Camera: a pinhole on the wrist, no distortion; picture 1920 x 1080 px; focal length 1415.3 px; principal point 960.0 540.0 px. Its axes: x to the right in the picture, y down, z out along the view. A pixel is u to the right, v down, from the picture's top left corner.
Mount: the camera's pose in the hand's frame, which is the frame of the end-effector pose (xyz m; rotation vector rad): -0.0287 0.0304 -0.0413 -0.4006 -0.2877 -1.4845
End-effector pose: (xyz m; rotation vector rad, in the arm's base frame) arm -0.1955 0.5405 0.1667 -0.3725 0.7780 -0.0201
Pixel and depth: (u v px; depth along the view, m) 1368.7 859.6 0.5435
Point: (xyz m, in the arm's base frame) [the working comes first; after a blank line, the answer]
In the camera's frame: 0.1569 0.1227 0.5435

0.2346 0.8004 0.3599
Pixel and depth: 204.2 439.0 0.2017
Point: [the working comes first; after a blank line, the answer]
In the camera's frame: -0.1077 -0.0144 0.2017

-0.1828 0.7769 0.1841
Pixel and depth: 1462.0 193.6 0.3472
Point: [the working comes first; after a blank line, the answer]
In the camera's frame: 0.1232 -0.0850 0.3472

-0.0358 0.7204 0.4178
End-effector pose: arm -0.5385 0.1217 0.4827 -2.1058 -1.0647 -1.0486
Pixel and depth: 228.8 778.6 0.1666
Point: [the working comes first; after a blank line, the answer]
In the camera's frame: -0.0861 0.0281 0.1666

-0.3588 0.0783 0.4247
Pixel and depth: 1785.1 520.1 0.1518
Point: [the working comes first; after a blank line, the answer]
In the camera's frame: 0.0885 -0.0021 0.1518

-0.4790 0.2059 0.3953
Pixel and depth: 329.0 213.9 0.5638
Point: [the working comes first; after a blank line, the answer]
In the camera's frame: -0.2514 -0.1299 0.5638

-0.0341 0.0749 0.1012
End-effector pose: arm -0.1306 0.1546 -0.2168 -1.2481 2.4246 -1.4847
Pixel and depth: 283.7 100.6 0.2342
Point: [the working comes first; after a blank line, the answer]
In the camera's frame: -0.1119 -0.0727 0.2342

-0.1527 0.1728 -0.4947
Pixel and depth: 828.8 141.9 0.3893
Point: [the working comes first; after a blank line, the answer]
In the camera's frame: -0.0361 -0.1095 0.3893

-0.0634 0.0584 -0.5950
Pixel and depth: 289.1 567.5 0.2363
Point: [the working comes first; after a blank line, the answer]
In the camera's frame: -0.1120 0.0046 0.2363

-0.2092 0.1273 -0.4679
